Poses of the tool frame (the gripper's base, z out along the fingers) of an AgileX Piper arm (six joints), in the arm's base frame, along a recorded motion.
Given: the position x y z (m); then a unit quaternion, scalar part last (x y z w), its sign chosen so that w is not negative.
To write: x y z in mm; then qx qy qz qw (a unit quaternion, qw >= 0). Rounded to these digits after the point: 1 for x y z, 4 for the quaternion.
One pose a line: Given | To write
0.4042 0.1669 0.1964 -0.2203 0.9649 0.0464 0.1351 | 404.2 166.9 196.4 -0.2203 0.9649 0.0464 0.1351
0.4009 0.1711 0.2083 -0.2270 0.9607 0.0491 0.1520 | 400.9 171.1 208.3 -0.2270 0.9607 0.0491 0.1520
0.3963 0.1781 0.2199 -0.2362 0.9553 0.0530 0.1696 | 396.3 178.1 219.9 -0.2362 0.9553 0.0530 0.1696
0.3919 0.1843 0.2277 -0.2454 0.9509 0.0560 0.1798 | 391.9 184.3 227.7 -0.2454 0.9509 0.0560 0.1798
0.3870 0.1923 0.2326 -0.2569 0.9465 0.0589 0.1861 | 387.0 192.3 232.6 -0.2569 0.9465 0.0589 0.1861
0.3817 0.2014 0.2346 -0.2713 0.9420 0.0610 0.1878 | 381.7 201.4 234.6 -0.2713 0.9420 0.0610 0.1878
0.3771 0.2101 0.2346 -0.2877 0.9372 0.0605 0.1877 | 377.1 210.1 234.6 -0.2877 0.9372 0.0605 0.1877
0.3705 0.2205 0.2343 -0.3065 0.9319 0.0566 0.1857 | 370.5 220.5 234.3 -0.3065 0.9319 0.0566 0.1857
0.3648 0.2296 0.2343 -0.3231 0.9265 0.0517 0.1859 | 364.8 229.6 234.3 -0.3231 0.9265 0.0517 0.1859
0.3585 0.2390 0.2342 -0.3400 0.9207 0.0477 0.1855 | 358.5 239.0 234.2 -0.3400 0.9207 0.0477 0.1855
